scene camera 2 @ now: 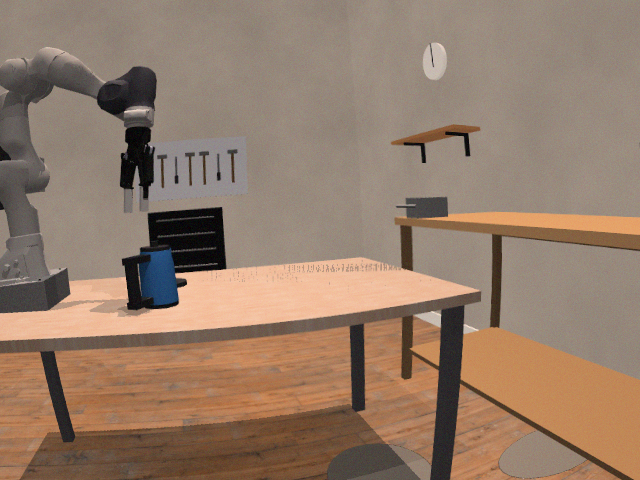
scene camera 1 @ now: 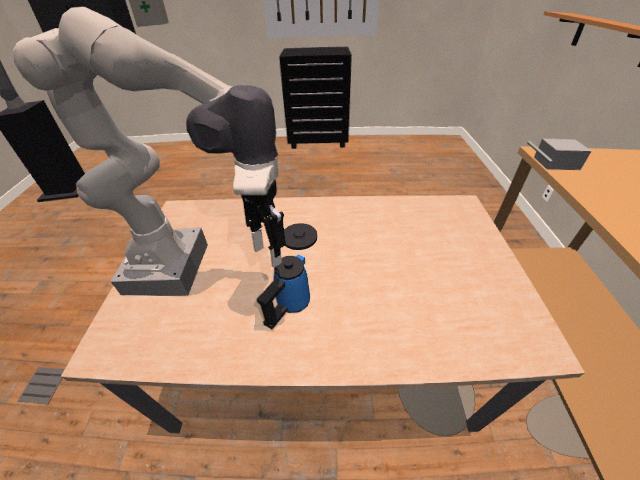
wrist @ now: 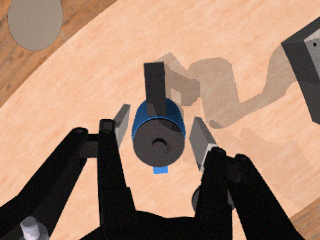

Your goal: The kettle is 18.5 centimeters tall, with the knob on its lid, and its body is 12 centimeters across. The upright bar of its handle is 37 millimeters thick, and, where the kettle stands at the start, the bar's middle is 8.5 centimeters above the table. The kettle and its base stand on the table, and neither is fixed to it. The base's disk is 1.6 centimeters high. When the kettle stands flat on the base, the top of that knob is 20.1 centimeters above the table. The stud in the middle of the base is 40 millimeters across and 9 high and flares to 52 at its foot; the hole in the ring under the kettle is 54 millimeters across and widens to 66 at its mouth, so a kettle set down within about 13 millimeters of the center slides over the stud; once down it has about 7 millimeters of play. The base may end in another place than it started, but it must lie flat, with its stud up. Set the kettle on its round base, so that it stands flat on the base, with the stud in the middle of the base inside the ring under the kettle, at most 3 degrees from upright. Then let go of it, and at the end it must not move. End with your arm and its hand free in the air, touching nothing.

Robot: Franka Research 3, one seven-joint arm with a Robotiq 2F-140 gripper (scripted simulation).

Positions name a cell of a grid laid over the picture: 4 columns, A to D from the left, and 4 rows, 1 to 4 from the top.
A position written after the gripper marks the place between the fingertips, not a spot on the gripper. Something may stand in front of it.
gripper: scene camera 2 A2; scene camera 1 B3; wrist C3
blue kettle: scene camera 2 A3; scene camera 1 B3; wrist B3
